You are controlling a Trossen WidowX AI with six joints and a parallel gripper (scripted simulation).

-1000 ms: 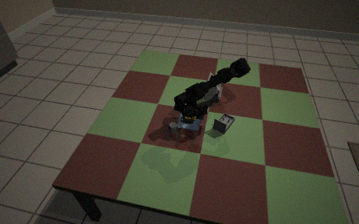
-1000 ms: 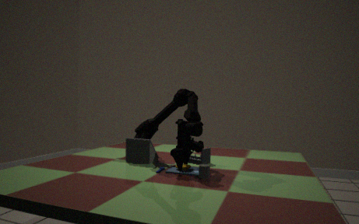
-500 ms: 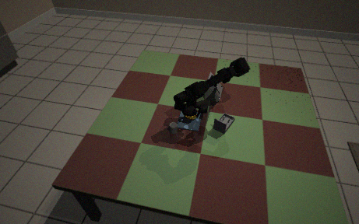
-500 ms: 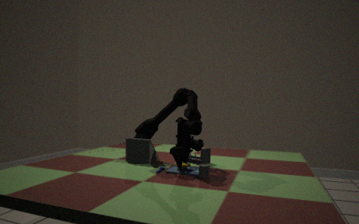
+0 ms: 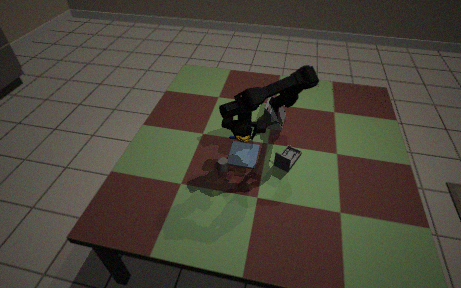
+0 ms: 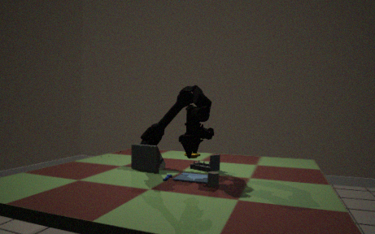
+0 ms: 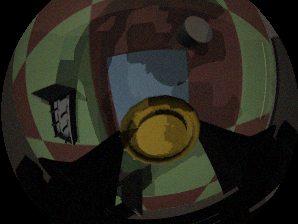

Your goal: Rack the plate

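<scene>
The grey dish rack is 200 mm to the left of my gripper tip, 70 mm below it and 30 mm behind it. Also, from my gripper tip: blue mat: 90 mm below, 10 mm ahead; yellow plate: 10 mm above; blue spoon: 90 mm below, 90 mm behind, 50 mm to the right.
</scene>
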